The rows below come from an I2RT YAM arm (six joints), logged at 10 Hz.
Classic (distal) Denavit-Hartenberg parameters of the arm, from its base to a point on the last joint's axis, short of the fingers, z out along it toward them. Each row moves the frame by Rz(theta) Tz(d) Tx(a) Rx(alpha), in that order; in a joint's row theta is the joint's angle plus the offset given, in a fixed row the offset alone. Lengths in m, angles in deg.
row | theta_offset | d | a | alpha
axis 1 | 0 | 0.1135 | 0.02 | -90
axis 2 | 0 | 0 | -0.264 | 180
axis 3 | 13.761 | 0 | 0.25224 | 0
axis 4 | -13.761 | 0 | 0.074 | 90
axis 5 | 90 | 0 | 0 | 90
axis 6 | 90 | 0.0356 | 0 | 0
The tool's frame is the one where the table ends.
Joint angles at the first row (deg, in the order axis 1, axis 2, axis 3, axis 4, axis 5, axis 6):
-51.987 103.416 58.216 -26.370 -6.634 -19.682
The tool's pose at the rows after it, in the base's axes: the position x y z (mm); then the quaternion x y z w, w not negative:
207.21 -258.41 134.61 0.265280 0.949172 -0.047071 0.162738
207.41 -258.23 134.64 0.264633 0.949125 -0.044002 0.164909
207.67 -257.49 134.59 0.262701 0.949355 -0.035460 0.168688
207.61 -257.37 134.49 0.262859 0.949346 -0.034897 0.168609
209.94 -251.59 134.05 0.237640 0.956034 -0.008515 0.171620
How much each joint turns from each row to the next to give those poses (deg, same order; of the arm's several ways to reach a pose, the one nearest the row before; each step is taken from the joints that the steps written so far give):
0.001 0.088 0.023 0.021 0.001 0.000
-0.001 -0.001 -0.003 0.001 -0.438 0.000
0.000 0.000 0.000 -0.218 -1.071 -0.066
0.000 -0.001 -0.021 -0.023 -0.043 0.022
0.635 -0.021 0.023 -1.662 -2.885 -2.097

